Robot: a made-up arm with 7 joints.
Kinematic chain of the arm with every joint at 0, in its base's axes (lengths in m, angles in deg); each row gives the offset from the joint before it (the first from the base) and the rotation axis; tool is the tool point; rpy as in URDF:
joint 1: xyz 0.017 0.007 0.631 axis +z
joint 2: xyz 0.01 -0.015 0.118 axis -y
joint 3: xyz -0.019 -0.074 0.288 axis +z
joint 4: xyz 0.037 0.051 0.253 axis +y
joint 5: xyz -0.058 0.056 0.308 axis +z
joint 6: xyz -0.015 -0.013 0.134 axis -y
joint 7: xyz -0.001 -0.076 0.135 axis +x
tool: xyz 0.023 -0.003 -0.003 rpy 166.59 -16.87 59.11
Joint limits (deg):
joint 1: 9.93..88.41
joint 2: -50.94..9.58
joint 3: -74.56..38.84
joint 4: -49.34..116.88
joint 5: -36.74..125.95
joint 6: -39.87..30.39
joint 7: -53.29..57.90
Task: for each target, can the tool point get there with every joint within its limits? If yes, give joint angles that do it. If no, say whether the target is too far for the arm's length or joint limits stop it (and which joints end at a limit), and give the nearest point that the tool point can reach.
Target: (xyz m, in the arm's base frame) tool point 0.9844 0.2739 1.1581
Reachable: yes | joints 27.37 -45.78 -28.10 37.14 76.28 2.75 -43.55
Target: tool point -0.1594 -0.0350 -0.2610
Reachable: no: joint limits stop it (at a limit: joint 1, joint 2, joint 4, joint 5, joint 6, joint 7) | nearest point -0.0533 0.5056 0.5206 | short by 0.956 m
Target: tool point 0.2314 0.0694 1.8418
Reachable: yes | joints 26.27 -14.85 23.63 -10.78 94.80 22.74 1.50
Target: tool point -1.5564 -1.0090 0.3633
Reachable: no: too far | nearest point -0.5391 -0.3575 1.4423 | short by 1.620 m
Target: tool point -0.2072 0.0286 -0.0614
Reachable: no: joint limits stop it (at a limit: joint 1, joint 2, joint 4, joint 5, joint 6, joint 7) | nearest point -0.1113 0.4923 0.5390 | short by 0.765 m
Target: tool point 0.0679 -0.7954 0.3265
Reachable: no: joint limits stop it (at a limit: joint 1, joint 2, joint 3, joint 4, joint 6, joint 7) | nearest point 0.4384 -0.4913 0.7269 | short by 0.625 m
